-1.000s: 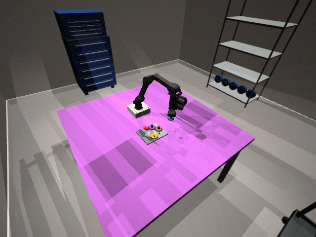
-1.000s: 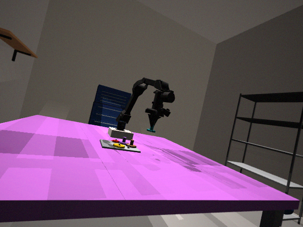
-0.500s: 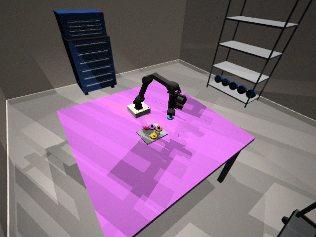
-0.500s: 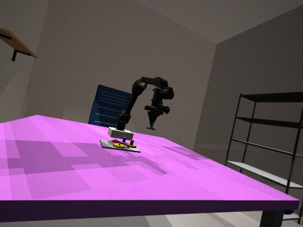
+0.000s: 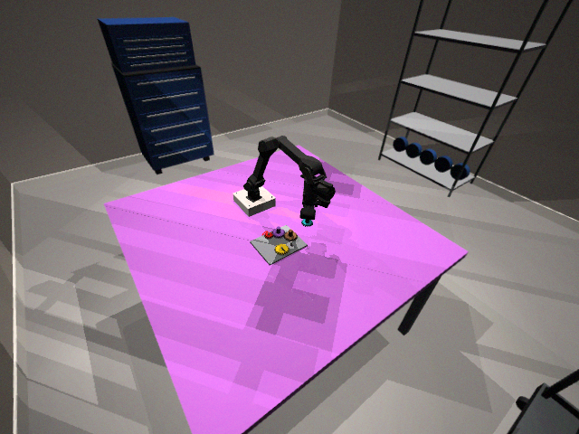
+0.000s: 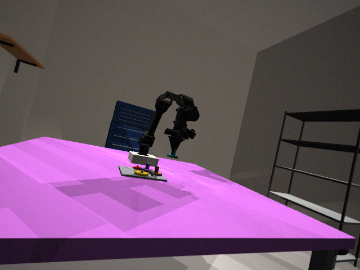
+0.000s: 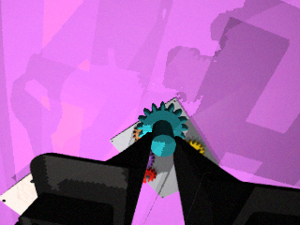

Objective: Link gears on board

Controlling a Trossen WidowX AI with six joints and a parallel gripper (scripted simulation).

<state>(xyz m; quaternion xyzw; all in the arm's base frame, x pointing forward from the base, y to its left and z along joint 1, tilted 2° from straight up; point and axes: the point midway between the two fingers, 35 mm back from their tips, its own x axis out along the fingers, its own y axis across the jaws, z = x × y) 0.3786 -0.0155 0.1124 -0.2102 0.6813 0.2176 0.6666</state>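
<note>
Right now my gripper tip is 12 cm above the brown gear, 7 cm past it and 3 cm to the left of it. From my gripper tip the other things lie so: yellow gear (13 cm below, 12 cm to the right, 4 cm behind); then purple gear (12 cm below, 12 cm behind, 6 cm to the right); then cyan gear (1 cm below).
</note>
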